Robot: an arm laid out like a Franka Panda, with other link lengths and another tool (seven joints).
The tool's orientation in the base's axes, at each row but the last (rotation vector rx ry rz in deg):
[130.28 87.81 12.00]
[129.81 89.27 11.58]
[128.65 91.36 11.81]
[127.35 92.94 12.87]
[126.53 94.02 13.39]
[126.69 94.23 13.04]
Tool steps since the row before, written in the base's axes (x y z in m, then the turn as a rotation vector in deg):
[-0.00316 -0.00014 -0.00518 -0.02 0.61 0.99]
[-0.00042 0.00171 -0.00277 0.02 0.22 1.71]
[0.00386 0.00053 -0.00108 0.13 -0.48 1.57]
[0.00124 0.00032 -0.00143 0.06 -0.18 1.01]
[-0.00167 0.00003 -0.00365 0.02 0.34 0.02]
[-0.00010 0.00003 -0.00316 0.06 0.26 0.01]
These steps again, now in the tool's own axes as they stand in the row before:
[-0.00089 -0.00472 0.00371 0.46 0.18 -1.05]
[0.00169 -0.00197 0.00201 0.05 0.61 -1.61]
[0.00194 0.00282 0.00215 -0.56 0.86 -1.29]
[0.00083 0.00045 0.00167 -0.24 0.50 -0.87]
[-0.00015 -0.00292 0.00275 0.33 -0.06 -0.08]
[0.00029 -0.00132 0.00286 0.26 -0.01 -0.04]

